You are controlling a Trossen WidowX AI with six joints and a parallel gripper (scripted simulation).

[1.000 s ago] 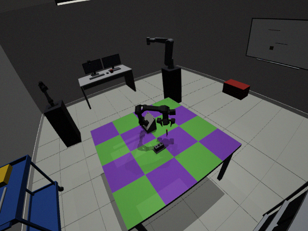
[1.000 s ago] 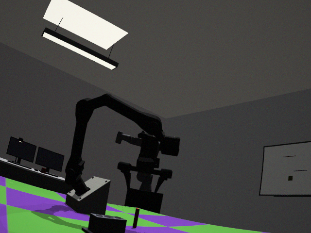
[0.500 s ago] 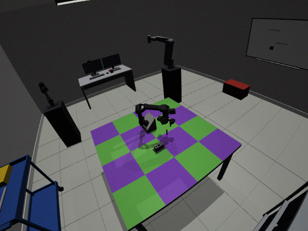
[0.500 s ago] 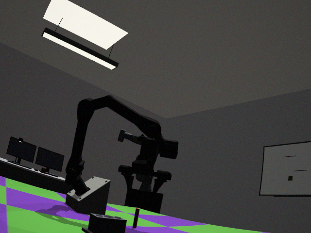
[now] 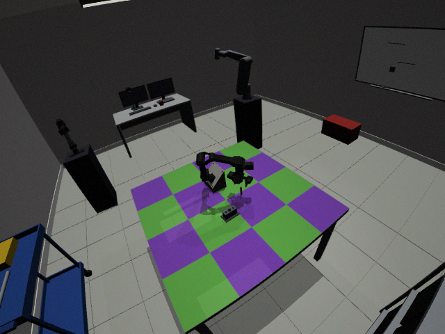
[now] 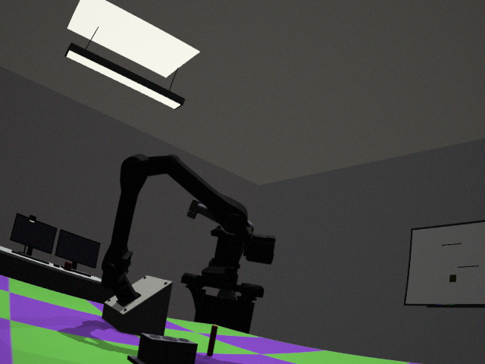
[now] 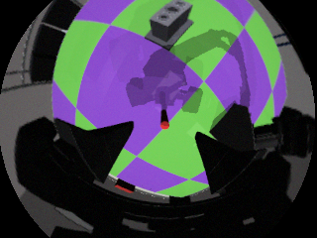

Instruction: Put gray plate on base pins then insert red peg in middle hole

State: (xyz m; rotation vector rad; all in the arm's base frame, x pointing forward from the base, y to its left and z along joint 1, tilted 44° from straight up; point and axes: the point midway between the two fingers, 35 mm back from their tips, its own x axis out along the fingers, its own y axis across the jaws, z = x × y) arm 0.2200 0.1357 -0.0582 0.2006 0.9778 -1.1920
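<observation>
The red peg is 60 mm below my gripper tip. Also, from my gripper tip: gray plate 180 mm to the right, 130 mm ahead, 50 mm below; dark base 180 mm to the right, 130 mm ahead, 90 mm below.
</observation>
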